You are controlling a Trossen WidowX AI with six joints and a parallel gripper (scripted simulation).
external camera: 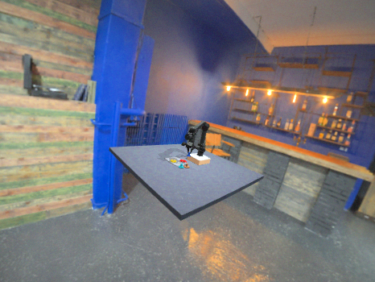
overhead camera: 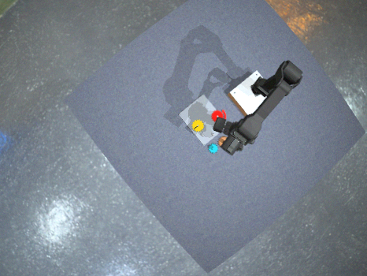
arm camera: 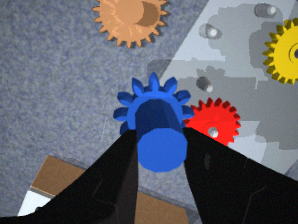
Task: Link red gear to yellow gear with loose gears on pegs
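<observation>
The red gear is 9 cm to the right of my gripper tip and 12 cm below it. From my gripper tip the other things lie so: blue gear: 1 cm below; orange gear: 3 cm ahead, 4 cm to the left, 12 cm below; red arrow: 4 cm behind, 8 cm to the right, 12 cm below.
</observation>
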